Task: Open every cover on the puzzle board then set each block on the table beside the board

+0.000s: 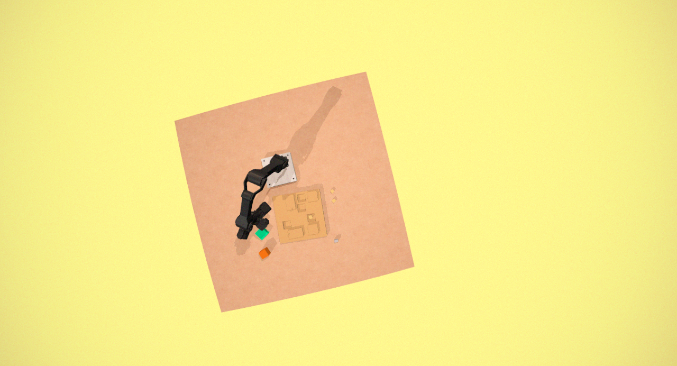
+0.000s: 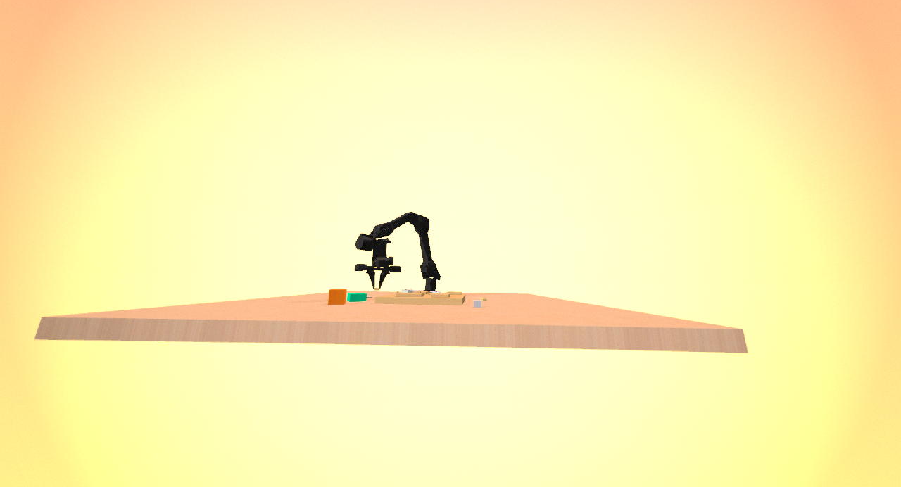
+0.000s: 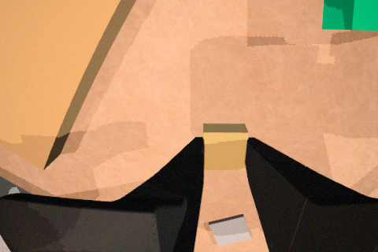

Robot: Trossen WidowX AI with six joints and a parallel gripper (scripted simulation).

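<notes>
My gripper tip is now 240 mm to the right of the tan puzzle board, 70 mm short of it and 20 mm above it. Round my gripper tip: grey cube 410 mm to the left, 270 mm ahead, 30 mm below; green block 120 mm ahead, 30 mm to the right, 30 mm below; orange block 240 mm ahead, 50 mm to the right, 20 mm below.
</notes>
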